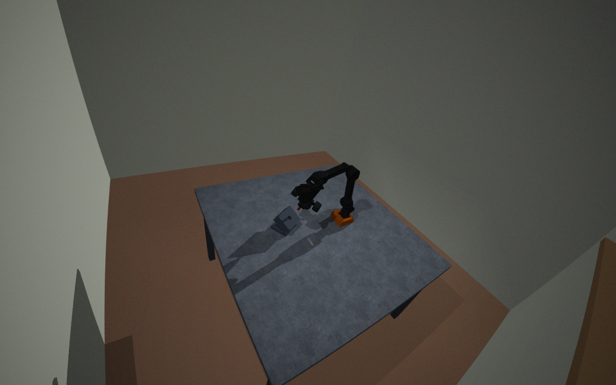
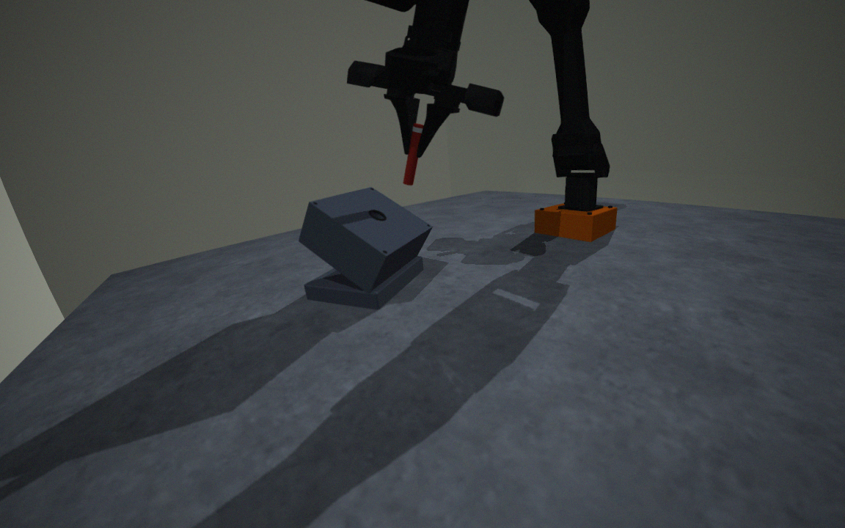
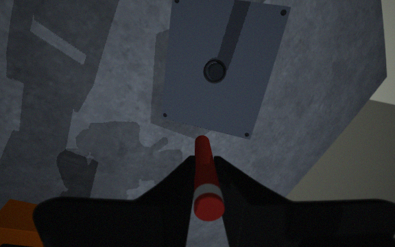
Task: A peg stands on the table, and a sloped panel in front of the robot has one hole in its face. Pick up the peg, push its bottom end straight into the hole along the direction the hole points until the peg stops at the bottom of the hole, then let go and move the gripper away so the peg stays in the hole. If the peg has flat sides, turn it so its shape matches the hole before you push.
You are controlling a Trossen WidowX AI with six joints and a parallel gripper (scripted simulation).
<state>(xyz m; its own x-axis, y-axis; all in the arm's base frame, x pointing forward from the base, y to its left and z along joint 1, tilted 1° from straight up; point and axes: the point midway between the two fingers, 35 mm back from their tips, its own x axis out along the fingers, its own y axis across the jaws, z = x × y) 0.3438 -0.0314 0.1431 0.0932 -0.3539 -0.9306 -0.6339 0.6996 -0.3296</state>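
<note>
Right now my gripper tip is 9 cm above the dark grey sloped panel and 7 cm short of it. The rest, counted from my gripper tip: red round peg (2 cm above, 1 cm to the left).
</note>
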